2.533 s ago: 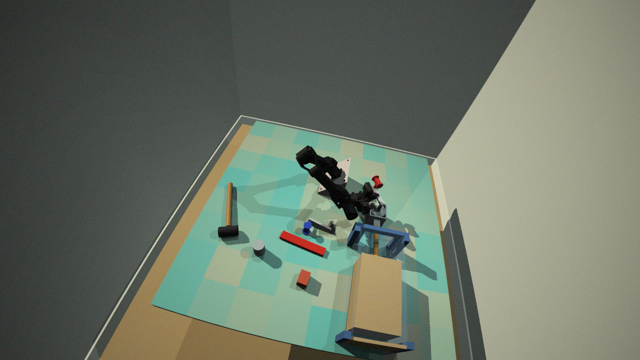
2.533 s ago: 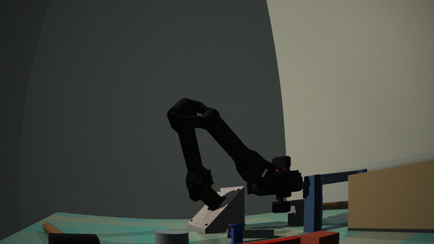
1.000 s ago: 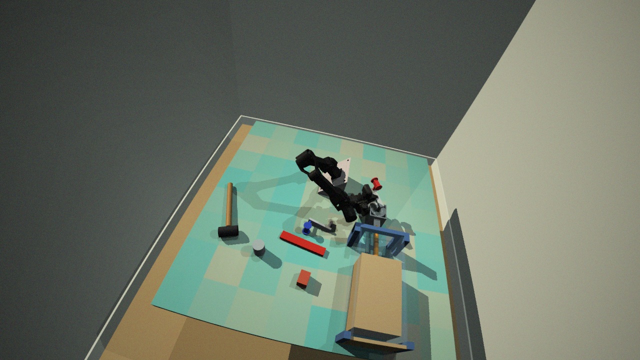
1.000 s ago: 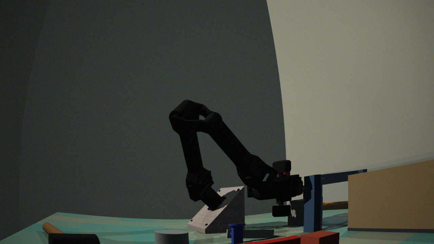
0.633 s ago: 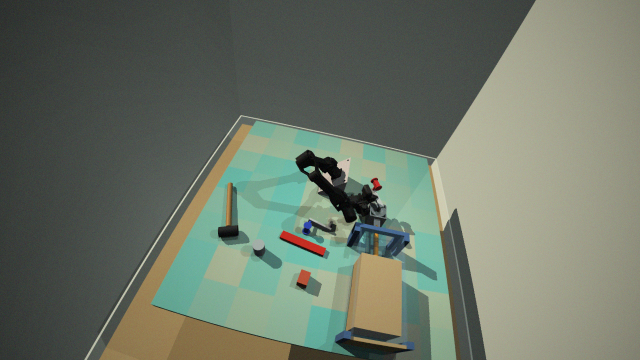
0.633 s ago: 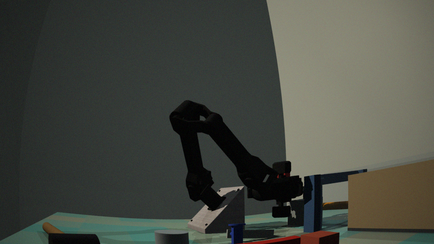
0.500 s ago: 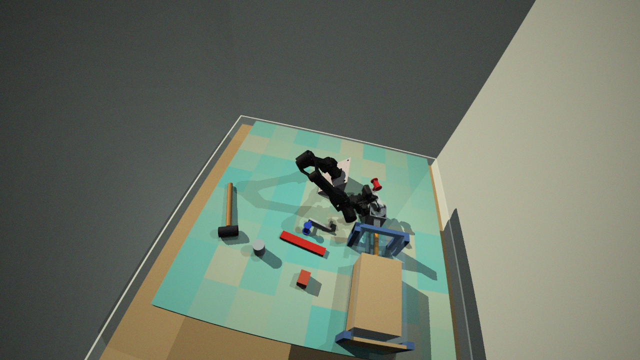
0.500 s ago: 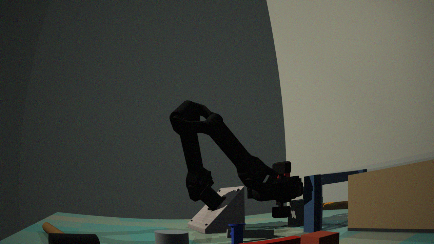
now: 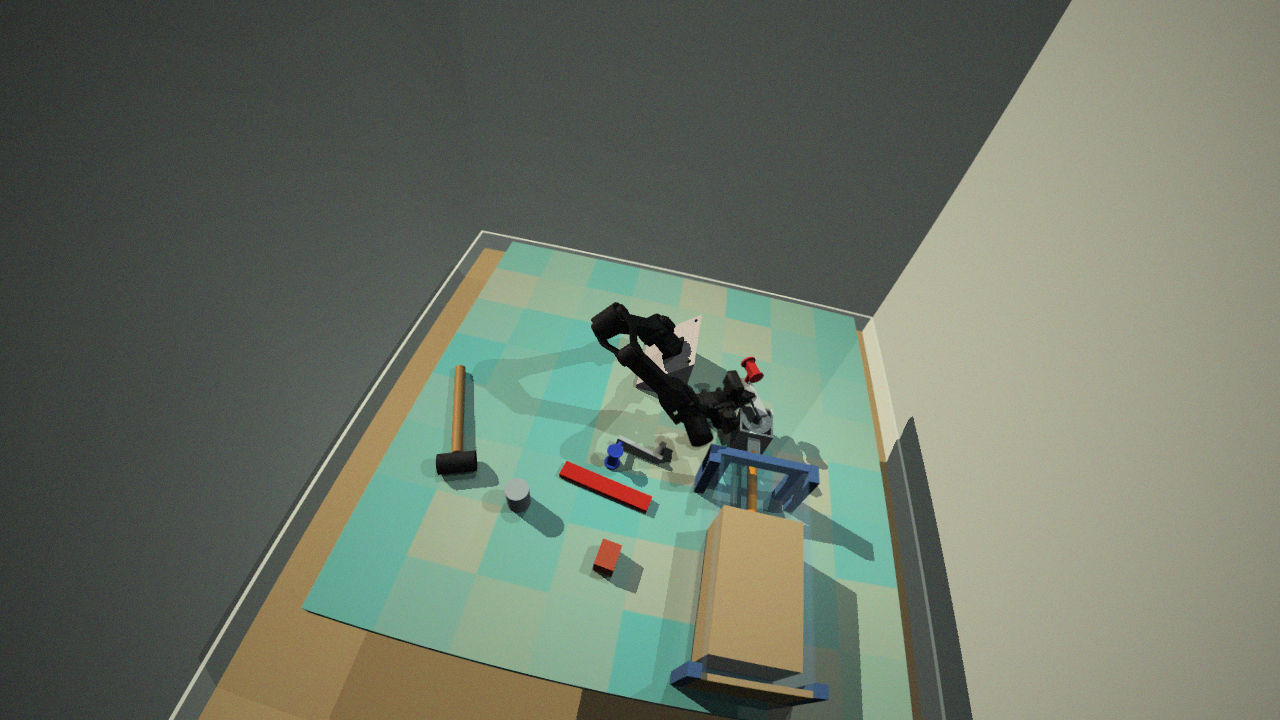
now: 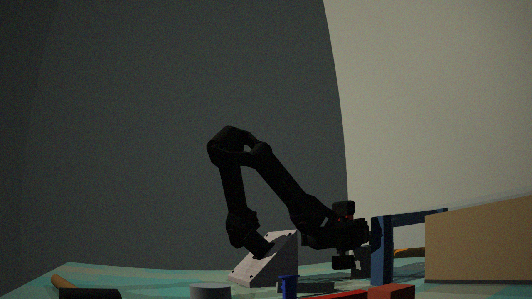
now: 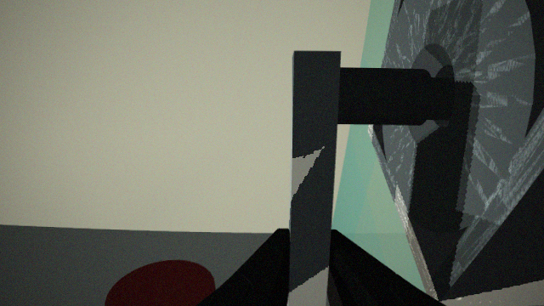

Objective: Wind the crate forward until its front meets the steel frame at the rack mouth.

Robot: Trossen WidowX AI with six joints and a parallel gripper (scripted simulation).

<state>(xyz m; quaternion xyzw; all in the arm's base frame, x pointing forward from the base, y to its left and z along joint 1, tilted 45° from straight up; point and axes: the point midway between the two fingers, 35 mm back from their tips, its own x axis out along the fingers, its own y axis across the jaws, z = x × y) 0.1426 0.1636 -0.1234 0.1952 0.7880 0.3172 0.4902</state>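
My gripper tip is 10 mm past the winch handle, 10 mm to the left of it and 10 mm below it. From my gripper tip the other things lie so: red knob 40 mm behind, 20 mm to the right, 40 mm above; blue steel frame 210 mm ahead, 30 mm to the left, 20 mm below; grey winch 30 mm ahead, 10 mm to the left, 90 mm below.
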